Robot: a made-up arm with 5 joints. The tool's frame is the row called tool.
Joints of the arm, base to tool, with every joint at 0 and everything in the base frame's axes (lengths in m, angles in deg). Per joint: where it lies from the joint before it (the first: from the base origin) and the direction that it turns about. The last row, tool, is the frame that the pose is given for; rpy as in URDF.
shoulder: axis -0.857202 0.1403 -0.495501 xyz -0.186 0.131 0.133
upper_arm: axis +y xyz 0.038 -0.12 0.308
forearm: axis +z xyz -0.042 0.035 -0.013
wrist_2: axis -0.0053 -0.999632 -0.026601 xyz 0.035 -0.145 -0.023
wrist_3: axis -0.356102 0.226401 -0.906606 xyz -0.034 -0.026 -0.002
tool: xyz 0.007 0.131 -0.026 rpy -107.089 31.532 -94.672
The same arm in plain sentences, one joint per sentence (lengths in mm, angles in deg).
The arm has five revolute joints in a row. What follows holds with every joint at zero, and every direction is one of the base frame's. Joint 1 sits 186 mm along -x and 131 mm along +y and 133 mm along +z from the base frame's origin and turns about the direction (-0.857202, 0.1403, -0.495501). Joint 2 sits 38 mm along +x and 120 mm along -y and 308 mm along +z from joint 1 and turns about +y. Joint 3 sits 42 mm along -x and 35 mm along +y and 13 mm along -z from joint 2 and turns about +z. Joint 4 sits 35 mm along +x and 145 mm along -y and 23 mm along -z from joint 3 and turns about the direction (-0.0053, -0.999632, -0.026601). Joint 5 sits 34 mm along -x and 26 mm along -y and 2 mm along -z from joint 4 and turns about the direction (-0.356102, 0.226401, -0.906606). The tool frame, which is the frame that the pose is given for, sits 7 mm along +x and 131 mm along +y and 26 mm along -z from joint 5; its axes are the base frame's turned by roll -107.09, pitch 31.53 and yaw -94.67 deg (as in URDF: about the fixed x, then y, then z).
